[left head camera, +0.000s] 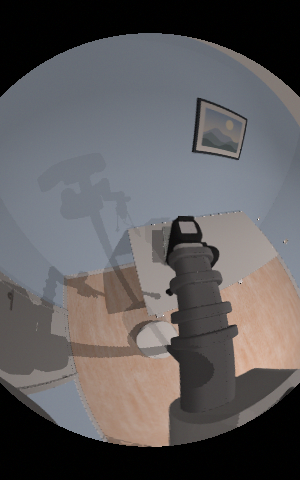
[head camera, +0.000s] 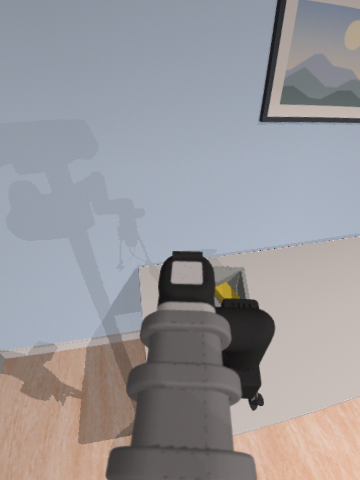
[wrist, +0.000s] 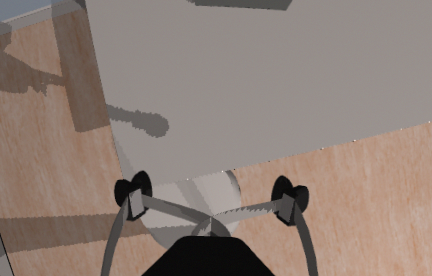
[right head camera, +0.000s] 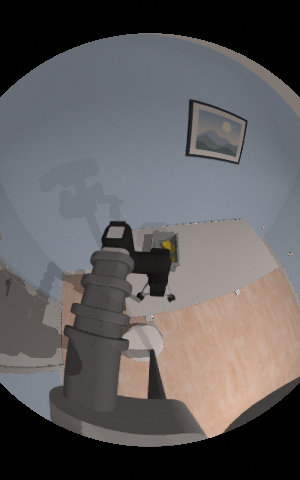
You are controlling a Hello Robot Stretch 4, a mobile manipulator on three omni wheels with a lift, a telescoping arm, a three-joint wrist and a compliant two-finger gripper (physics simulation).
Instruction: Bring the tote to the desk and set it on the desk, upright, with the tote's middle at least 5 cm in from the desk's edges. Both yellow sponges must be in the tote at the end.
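Places are measured from the robot's base along level axes (x ahead, y left, z up), in centimetres.
Pixels of known places: gripper, fingertip midpoint: [wrist: 211, 189] [right head camera: 155, 298]; robot's base, link origin: [left head camera: 156, 338] [wrist: 193, 196] [right head camera: 142, 341].
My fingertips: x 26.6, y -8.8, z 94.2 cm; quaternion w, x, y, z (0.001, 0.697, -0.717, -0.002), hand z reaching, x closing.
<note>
For each thing: its top centre in the pictures, then the offset to it from my fingertips. Level surfaces: height alone.
- grey open tote, top centre: [head camera: 223, 293] [right head camera: 164, 245] [left head camera: 176, 240] dx +42.0, dy -5.5, dz -13.0 cm
- pale desk, surface height: dz -25.0 cm
- yellow sponge, top centre: [head camera: 227, 292] [right head camera: 167, 245] dx +48.4, dy -8.6, dz -20.2 cm
The grey open tote [head camera: 242, 286] [right head camera: 177, 252] stands upright on the pale desk [head camera: 305, 320] [left head camera: 240, 245] [right head camera: 215, 260] [wrist: 300, 90], toward its back left and in from the edges. A yellow sponge [head camera: 226, 292] [right head camera: 167, 244] lies inside it. A second yellow patch, a sponge [right head camera: 173, 257], shows inside in the right head view, partly hidden by the wrist. My gripper [right head camera: 156, 297] [wrist: 211, 189] is open and empty. It hangs apart from the tote, around the desk's front left corner. The arm hides much of the tote in the head and left head views.
A round pale stool [left head camera: 154, 341] [right head camera: 146, 344] [wrist: 220, 187] stands on the wood floor by the desk's front left corner, below the gripper. The blue wall with a framed picture [head camera: 320, 65] [left head camera: 220, 129] [right head camera: 217, 132] is behind the desk. A grey surface [left head camera: 55, 370] lies at the left.
</note>
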